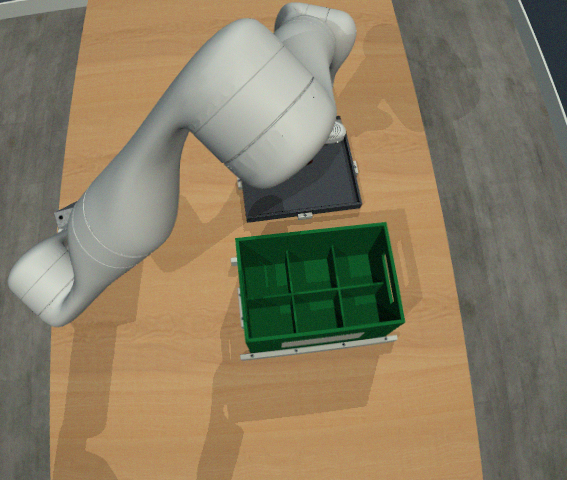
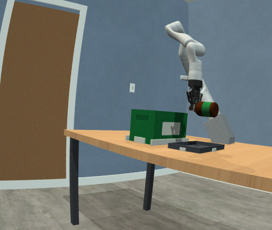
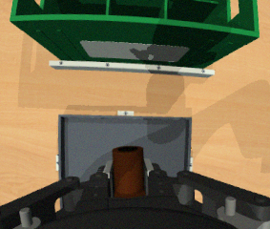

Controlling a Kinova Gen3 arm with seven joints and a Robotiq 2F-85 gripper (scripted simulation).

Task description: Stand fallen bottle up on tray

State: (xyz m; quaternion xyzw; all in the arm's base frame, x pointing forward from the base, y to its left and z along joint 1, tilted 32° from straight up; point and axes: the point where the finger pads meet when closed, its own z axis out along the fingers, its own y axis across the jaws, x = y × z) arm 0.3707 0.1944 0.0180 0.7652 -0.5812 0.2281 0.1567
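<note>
The brown bottle is 10 mm behind my hand and 50 mm to the left of it. From my hand the other things lie so: green crate (30 mm ahead, 240 mm to the right, 120 mm below); then dark grey tray (50 mm to the left, 190 mm below).
</note>
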